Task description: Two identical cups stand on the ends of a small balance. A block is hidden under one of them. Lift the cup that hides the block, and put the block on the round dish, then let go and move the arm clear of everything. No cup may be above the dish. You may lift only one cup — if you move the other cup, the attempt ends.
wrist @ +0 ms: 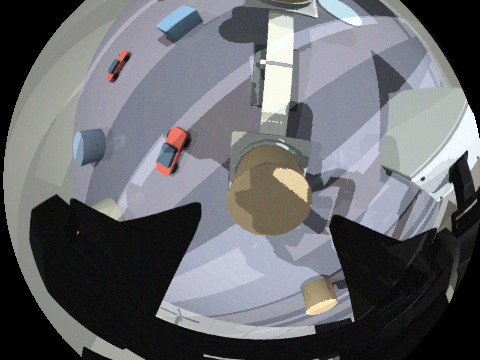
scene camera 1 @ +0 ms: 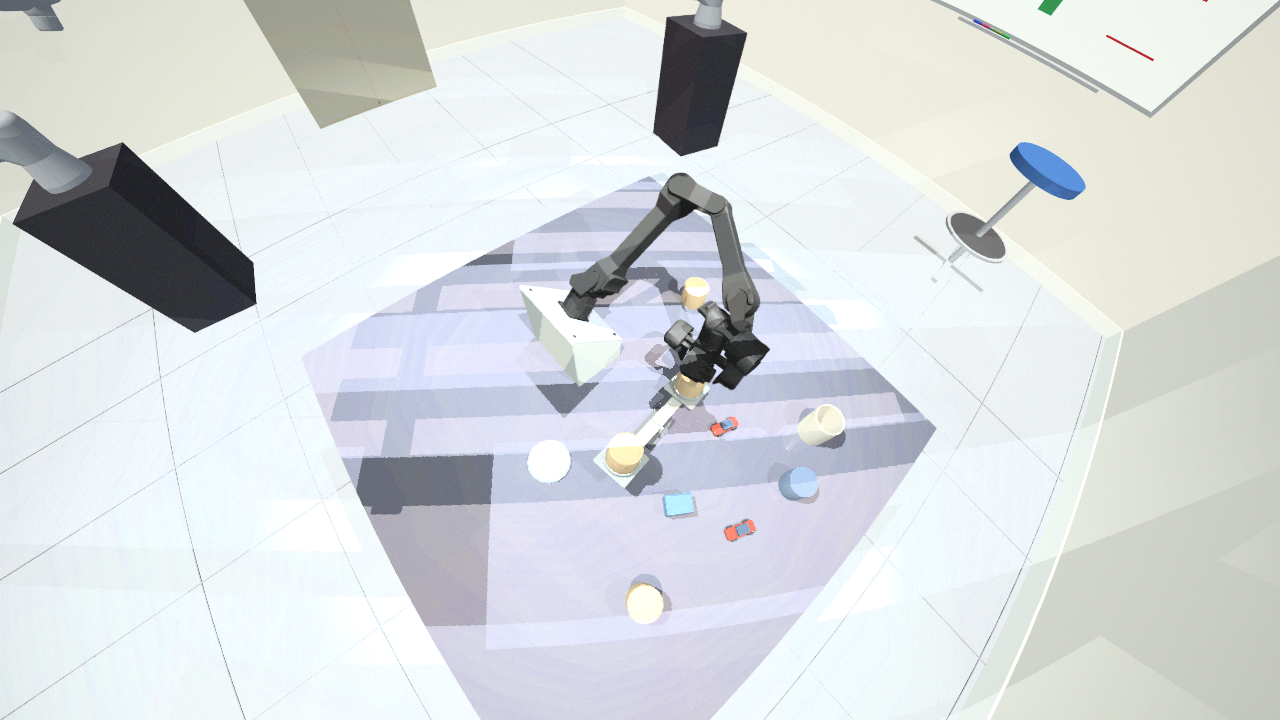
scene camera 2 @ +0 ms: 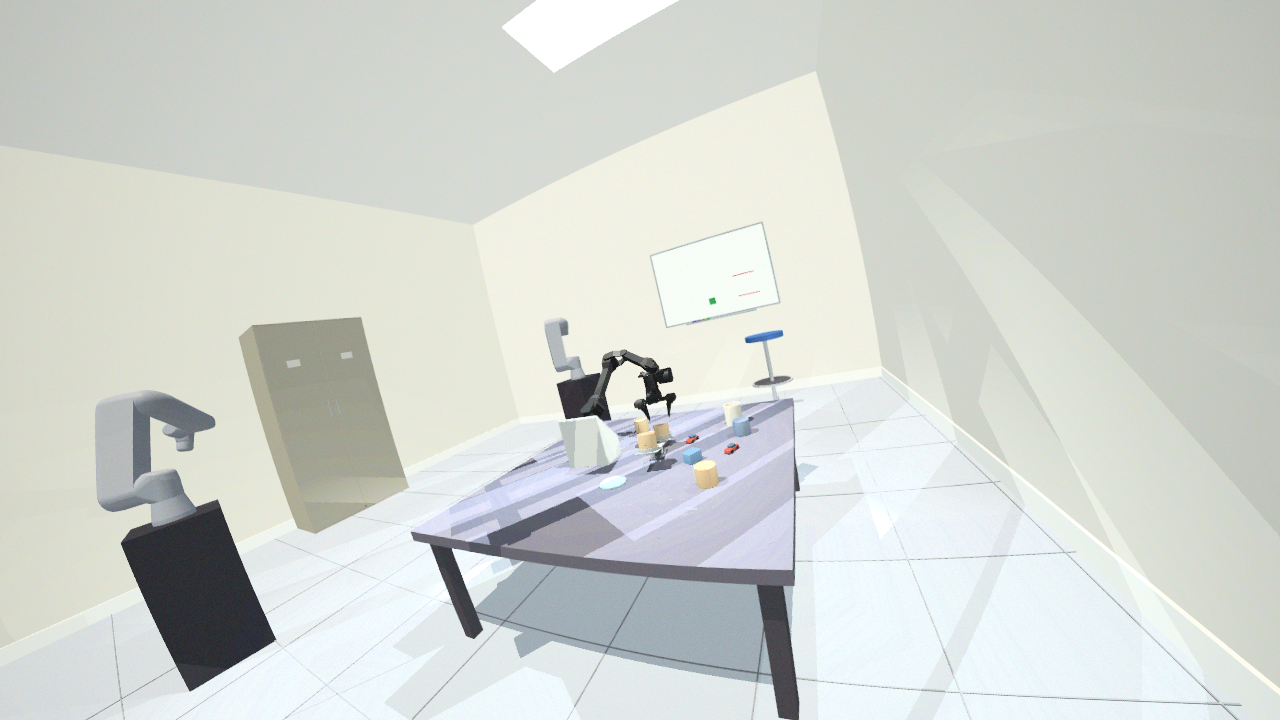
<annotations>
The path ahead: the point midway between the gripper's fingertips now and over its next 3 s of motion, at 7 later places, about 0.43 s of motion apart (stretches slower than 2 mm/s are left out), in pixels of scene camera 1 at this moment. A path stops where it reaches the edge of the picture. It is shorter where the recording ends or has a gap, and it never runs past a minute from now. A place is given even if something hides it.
The gripper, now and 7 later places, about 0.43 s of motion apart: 697,370; 696,373; 694,377; 692,380; 691,382; 690,382; 691,380; 692,379
</annotations>
